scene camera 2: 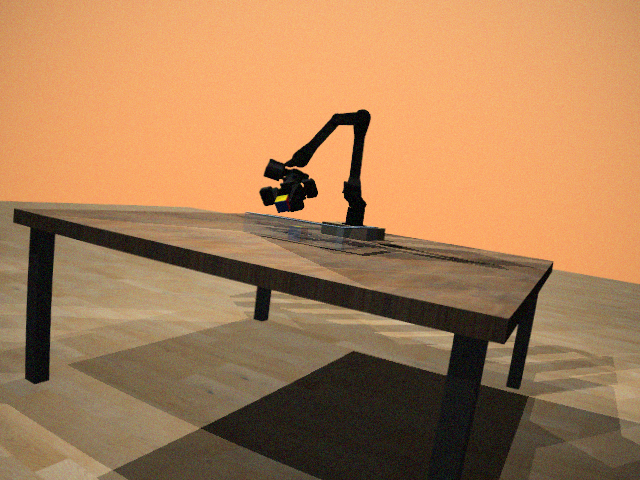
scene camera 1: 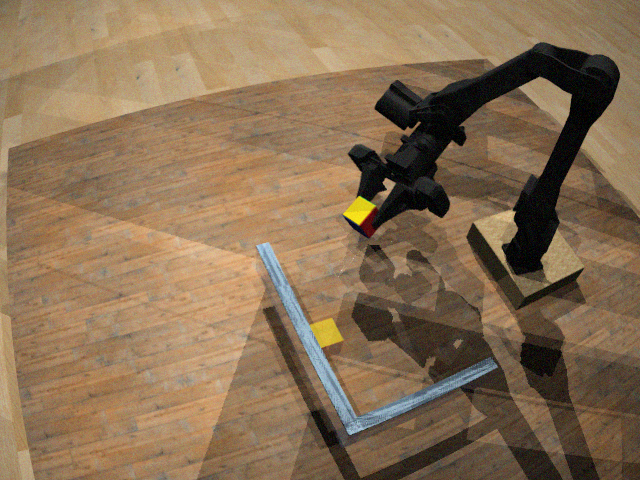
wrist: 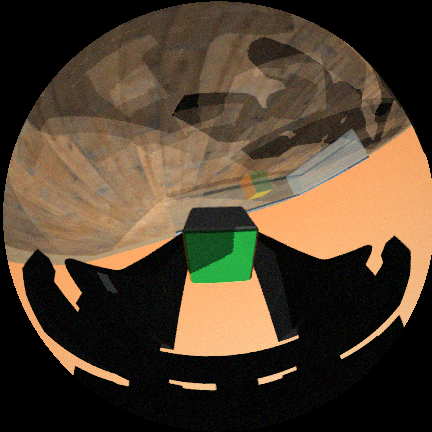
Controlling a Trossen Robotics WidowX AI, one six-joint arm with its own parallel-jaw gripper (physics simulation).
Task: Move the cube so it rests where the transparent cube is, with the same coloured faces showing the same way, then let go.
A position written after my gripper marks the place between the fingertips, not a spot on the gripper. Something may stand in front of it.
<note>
My gripper (scene camera 1: 363,220) holds a cube (scene camera 1: 360,214); nothing else touches it. I also see a grey L-shaped frame (wrist: 346,151).
The cube shows as well in the wrist view (wrist: 219,242). My gripper shows as well in scene camera 2 (scene camera 2: 283,205) and in the wrist view (wrist: 218,236).
</note>
